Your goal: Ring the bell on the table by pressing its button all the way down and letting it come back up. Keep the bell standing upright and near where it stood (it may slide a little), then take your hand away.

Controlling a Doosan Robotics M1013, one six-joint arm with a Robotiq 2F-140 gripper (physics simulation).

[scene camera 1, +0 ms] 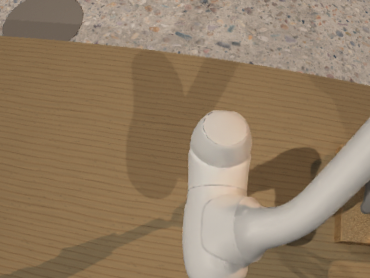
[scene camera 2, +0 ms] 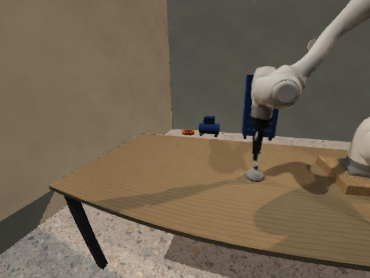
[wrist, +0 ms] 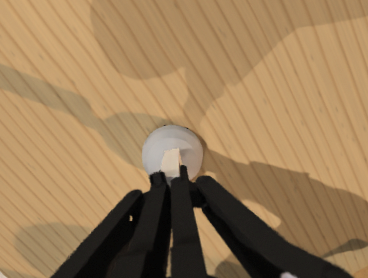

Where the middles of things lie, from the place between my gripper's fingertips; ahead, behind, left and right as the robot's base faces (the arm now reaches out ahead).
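Bell (wrist: 169,137): 30 mm below my hand, 10 mm to the left of it, 10 mm behind it.
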